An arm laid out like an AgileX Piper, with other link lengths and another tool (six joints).
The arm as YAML. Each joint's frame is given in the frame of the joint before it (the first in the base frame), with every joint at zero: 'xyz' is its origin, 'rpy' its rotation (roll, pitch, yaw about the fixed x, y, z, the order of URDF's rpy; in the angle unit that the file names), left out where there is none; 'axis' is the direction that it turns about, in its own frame. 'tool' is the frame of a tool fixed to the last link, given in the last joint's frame.
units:
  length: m
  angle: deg
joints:
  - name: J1
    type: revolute
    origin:
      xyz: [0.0, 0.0, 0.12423]
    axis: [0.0, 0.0, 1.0]
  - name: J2
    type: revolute
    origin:
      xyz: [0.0, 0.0, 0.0]
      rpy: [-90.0, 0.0, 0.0]
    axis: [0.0, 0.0, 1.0]
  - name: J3
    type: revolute
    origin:
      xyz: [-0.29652, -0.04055, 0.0]
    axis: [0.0, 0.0, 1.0]
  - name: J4
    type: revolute
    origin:
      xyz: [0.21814, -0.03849, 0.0]
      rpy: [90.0, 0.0, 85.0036]
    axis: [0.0, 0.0, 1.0]
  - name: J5
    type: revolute
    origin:
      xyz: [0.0, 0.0, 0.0]
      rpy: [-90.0, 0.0, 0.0]
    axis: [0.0, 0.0, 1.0]
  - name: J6
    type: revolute
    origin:
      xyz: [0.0, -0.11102, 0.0]
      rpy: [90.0, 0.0, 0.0]
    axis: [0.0, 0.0, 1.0]
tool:
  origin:
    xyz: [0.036, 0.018, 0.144]
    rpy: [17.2, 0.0, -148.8]
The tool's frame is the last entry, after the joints.
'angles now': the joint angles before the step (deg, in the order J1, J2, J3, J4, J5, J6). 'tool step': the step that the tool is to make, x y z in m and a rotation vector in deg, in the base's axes. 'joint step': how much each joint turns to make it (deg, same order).
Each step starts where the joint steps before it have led.
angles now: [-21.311, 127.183, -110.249, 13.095, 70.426, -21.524]
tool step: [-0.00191, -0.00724, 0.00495, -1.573, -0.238, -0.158]
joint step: [-0.186, -0.849, -0.001, -1.446, 0.000, 0.269]
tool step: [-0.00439, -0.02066, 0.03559, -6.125, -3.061, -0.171]
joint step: [-0.072, -5.226, 0.003, -4.786, -0.001, 0.829]
